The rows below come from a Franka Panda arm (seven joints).
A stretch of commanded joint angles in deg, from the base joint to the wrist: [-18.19 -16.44 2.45 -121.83 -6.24 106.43 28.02]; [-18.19 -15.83 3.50 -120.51 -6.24 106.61 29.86]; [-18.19 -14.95 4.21 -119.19 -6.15 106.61 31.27]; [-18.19 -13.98 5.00 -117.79 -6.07 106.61 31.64]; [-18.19 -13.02 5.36 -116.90 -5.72 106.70 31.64]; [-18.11 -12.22 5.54 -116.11 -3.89 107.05 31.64]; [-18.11 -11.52 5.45 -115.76 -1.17 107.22 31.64]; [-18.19 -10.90 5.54 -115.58 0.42 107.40 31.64]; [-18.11 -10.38 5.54 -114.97 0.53 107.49 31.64]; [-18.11 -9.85 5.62 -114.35 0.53 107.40 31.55]
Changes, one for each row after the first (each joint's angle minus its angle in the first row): [0.00 0.61 1.05 1.32 0.00 0.18 1.84]; [0.00 1.49 1.76 2.64 0.09 0.18 3.25]; [0.00 2.46 2.55 4.04 0.17 0.18 3.62]; [0.00 3.42 2.91 4.93 0.52 0.27 3.62]; [0.08 4.22 3.09 5.72 2.35 0.62 3.62]; [0.08 4.92 3.00 6.07 5.07 0.79 3.62]; [0.00 5.54 3.09 6.25 6.66 0.97 3.62]; [0.08 6.06 3.09 6.86 6.77 1.06 3.62]; [0.08 6.59 3.17 7.48 6.77 0.97 3.53]
